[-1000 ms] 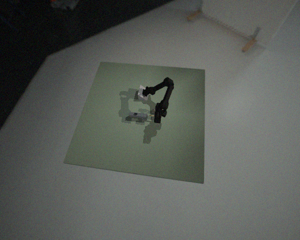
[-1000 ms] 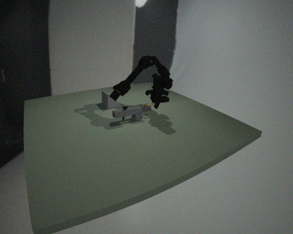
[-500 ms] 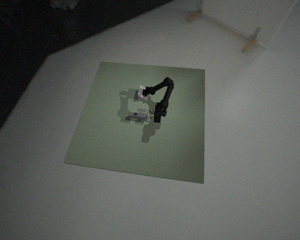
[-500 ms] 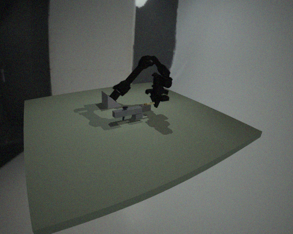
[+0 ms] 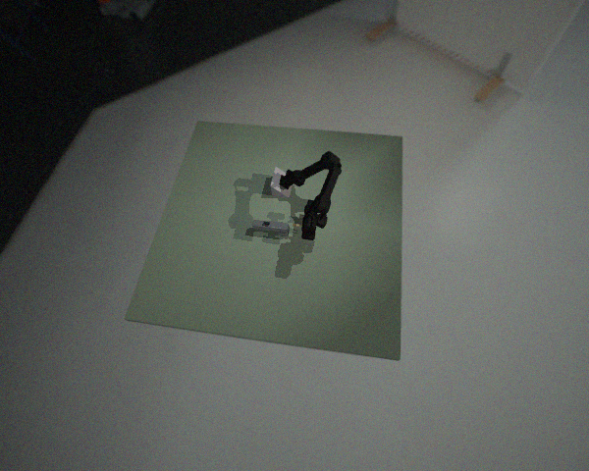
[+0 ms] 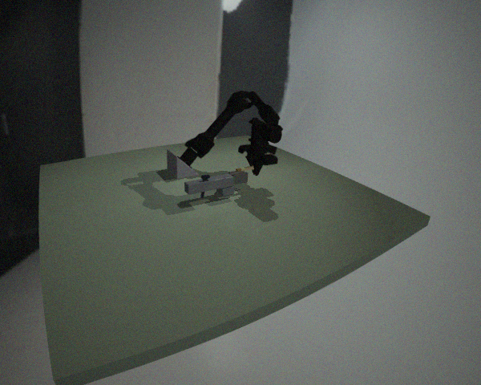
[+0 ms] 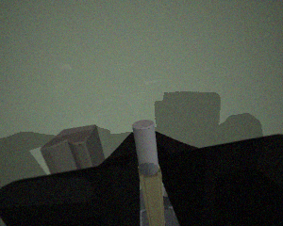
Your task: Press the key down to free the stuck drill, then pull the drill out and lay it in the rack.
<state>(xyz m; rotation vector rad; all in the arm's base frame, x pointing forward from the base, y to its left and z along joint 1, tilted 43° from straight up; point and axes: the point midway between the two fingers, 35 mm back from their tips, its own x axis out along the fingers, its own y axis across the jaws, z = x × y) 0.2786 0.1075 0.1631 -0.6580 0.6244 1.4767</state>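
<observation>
The drill is 40 mm to the right of my gripper tip and 30 mm above it. The rest, counted from my gripper tip: rack 70 mm behind, 40 mm to the right, 30 mm below; grey block 10 mm ahead, 200 mm to the right, 10 mm below; dark key 10 mm ahead, 230 mm to the right.
</observation>
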